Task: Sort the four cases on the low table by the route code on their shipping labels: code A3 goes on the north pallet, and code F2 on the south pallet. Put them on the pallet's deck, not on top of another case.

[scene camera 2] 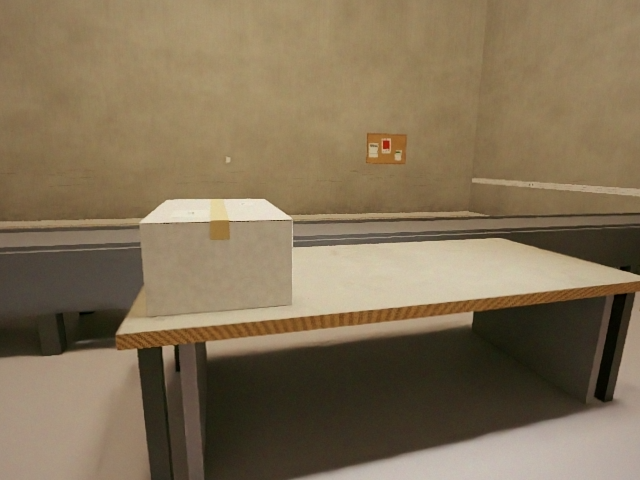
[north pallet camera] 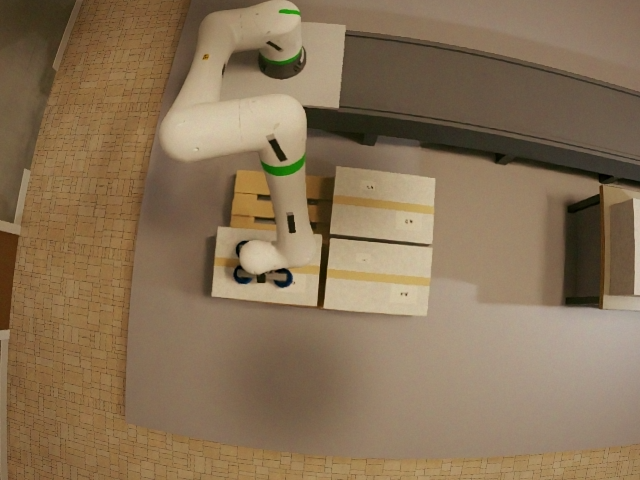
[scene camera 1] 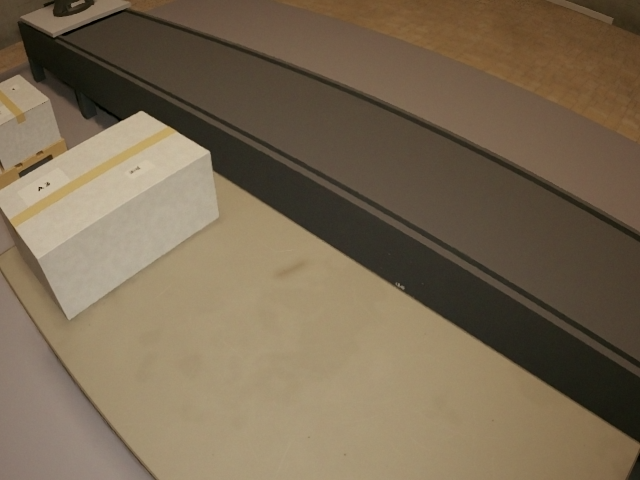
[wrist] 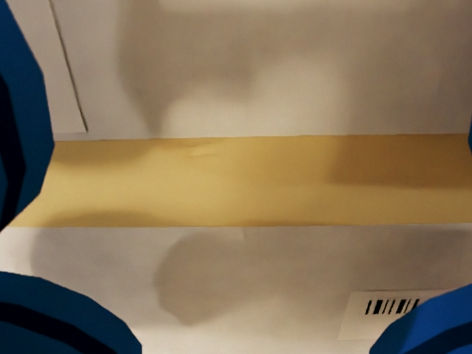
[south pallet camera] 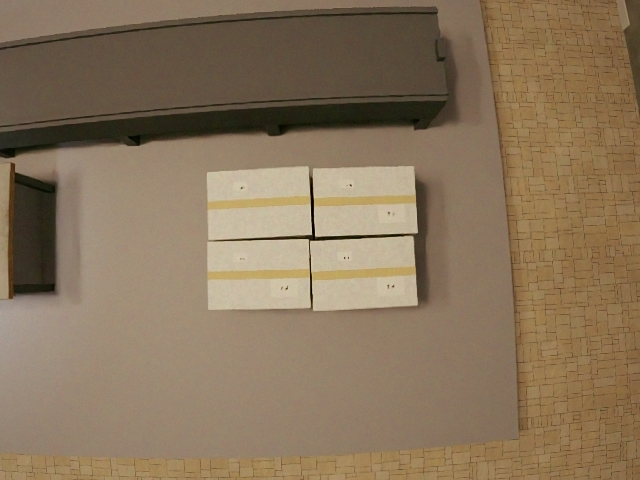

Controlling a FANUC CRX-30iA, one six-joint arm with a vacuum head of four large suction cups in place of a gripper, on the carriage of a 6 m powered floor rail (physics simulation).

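Where they show: hand, tool point: (wrist: pixel 255 255); arm's base, link origin: (scene camera 1: pixel 72 9).
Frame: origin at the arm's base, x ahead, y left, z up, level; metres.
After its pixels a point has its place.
Observation:
A white case (scene camera 1: pixel 134 263) @[x 0.959, y 2.536, z -0.001 m] (scene camera 2: pixel 217 268) @[x 1.212, y 2.335, z 0.080 m] (north pallet camera: pixel 622 248) @[x 0.928, y 2.154, z 0.086 m] with a tape strip stands at one end of the low table (scene camera 1: pixel 310 361) @[x 0.828, y 3.094, z -0.040 m] (scene camera 2: pixel 413 268) @[x 0.954, y 3.073, z -0.040 m]; its blurred label seems to read A3. My suction gripper (north pallet camera: pixel 262 262) @[x 1.181, y 0.039, z -0.091 m] is over the front left case (north pallet camera: pixel 227 286) @[x 1.317, y -0.157, z -0.131 m] on the north pallet (north pallet camera: pixel 250 205) @[x 0.809, y -0.132, z -0.425 m]. In the wrist view the cups stand off its top, with tape and a barcode showing between them; they hold nothing. Two more cases, back right (north pallet camera: pixel 382 180) @[x 0.651, y 0.630, z -0.158 m] and front right (north pallet camera: pixel 356 304) @[x 1.343, y 0.542, z -0.170 m], lie on that pallet. Its back left deck slats show. The south pallet is hidden beneath its cases.
In the south pallet view cases lie two by two: back left (south pallet camera: pixel 258 222) @[x 0.930, y 5.360, z -0.129 m], back right (south pallet camera: pixel 361 222) @[x 0.956, y 5.926, z -0.155 m], front left (south pallet camera: pixel 237 297) @[x 1.335, y 5.219, z -0.179 m], front right (south pallet camera: pixel 351 299) @[x 1.375, y 5.847, z -0.146 m]. The dark floor rail (scene camera 1: pixel 361 149) (north pallet camera: pixel 465 87) (south pallet camera: pixel 232 67) runs behind the table and pallets. The arm's carriage (north pallet camera: pixel 325 62) @[x 0.002, y 0.251, z 0.000 m] is at its north end.

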